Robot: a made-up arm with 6 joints. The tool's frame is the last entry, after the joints.
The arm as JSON. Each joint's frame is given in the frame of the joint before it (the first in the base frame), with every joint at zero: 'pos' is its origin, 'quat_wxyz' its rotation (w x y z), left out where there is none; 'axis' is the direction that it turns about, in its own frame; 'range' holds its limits. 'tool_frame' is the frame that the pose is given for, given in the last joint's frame.
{
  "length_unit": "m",
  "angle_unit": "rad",
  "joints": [
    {
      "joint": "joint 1",
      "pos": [
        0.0,
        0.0,
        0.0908
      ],
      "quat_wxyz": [
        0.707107,
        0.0,
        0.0,
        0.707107
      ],
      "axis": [
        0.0,
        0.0,
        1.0
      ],
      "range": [
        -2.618,
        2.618
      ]
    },
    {
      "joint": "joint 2",
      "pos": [
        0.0,
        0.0,
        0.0
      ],
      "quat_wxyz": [
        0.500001,
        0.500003,
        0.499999,
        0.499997
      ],
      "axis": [
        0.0,
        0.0,
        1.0
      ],
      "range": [
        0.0,
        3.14
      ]
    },
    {
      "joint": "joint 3",
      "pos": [
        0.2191,
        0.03,
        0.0
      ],
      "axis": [
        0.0,
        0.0,
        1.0
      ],
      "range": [
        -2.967,
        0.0
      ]
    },
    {
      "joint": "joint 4",
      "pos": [
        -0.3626,
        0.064,
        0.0
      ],
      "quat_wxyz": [
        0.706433,
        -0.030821,
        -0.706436,
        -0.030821
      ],
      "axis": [
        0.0,
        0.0,
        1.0
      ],
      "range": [
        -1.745,
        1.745
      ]
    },
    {
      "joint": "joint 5",
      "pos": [
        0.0,
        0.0,
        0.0
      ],
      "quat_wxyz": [
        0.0,
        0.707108,
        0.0,
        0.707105
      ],
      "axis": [
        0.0,
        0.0,
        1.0
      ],
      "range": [
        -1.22,
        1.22
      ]
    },
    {
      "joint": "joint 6",
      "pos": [
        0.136,
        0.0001,
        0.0
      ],
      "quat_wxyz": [
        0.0,
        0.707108,
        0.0,
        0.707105
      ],
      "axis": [
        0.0,
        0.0,
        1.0
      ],
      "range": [
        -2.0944,
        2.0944
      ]
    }
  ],
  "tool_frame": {
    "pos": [
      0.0,
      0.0,
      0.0
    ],
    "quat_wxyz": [
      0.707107,
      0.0,
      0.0,
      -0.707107
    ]
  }
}
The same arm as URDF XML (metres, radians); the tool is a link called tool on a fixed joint. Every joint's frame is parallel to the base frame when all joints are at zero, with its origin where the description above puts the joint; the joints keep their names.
<robot name="arm">
  <joint name="tool_fixed" type="fixed">
    <parent link="link6"/>
    <child link="tool"/>
    <origin xyz="0 0 0" rpy="0 1.4836 -0.0001"/>
  </joint>
  <joint name="joint 6" type="revolute">
    <parent link="link5"/>
    <child link="link6"/>
    <origin xyz="0.1355 0 0.0117"/>
    <axis xyz="0.9962 0 0.0871"/>
    <limit lower="-2.0944" upper="2.0944"/>
  </joint>
  <joint name="joint 5" type="revolute">
    <parent link="link4"/>
    <child link="link5"/>
    <origin xyz="0 0 0"/>
    <axis xyz="0 1 0"/>
    <limit lower="-1.22" upper="1.22"/>
  </joint>
  <joint name="joint 4" type="revolute">
    <parent link="link3"/>
    <child link="link4"/>
    <origin xyz="0.3626 0 0.064"/>
    <axis xyz="0.9962 0 0.0871"/>
    <limit lower="-1.745" upper="1.745"/>
  </joint>
  <joint name="joint 3" type="revolute">
    <parent link="link2"/>
    <child link="link3"/>
    <origin xyz="-0.2191 0 0.03"/>
    <axis xyz="0 1 0"/>
    <limit lower="-2.967" upper="0"/>
  </joint>
  <joint name="joint 2" type="revolute">
    <parent link="link1"/>
    <child link="link2"/>
    <origin xyz="0 0 0"/>
    <axis xyz="0 1 0"/>
    <limit lower="0" upper="3.14"/>
  </joint>
  <joint name="joint 1" type="revolute">
    <parent link="base"/>
    <child link="link1"/>
    <origin xyz="0 0 0.0908"/>
    <axis xyz="0 0 1"/>
    <limit lower="-2.618" upper="2.618"/>
  </joint>
  <link name="base"/>
  <link name="link1"/>
  <link name="link2"/>
  <link name="link3"/>
  <link name="link4"/>
  <link name="link5"/>
  <link name="link6"/>
  <link name="tool"/>
</robot>

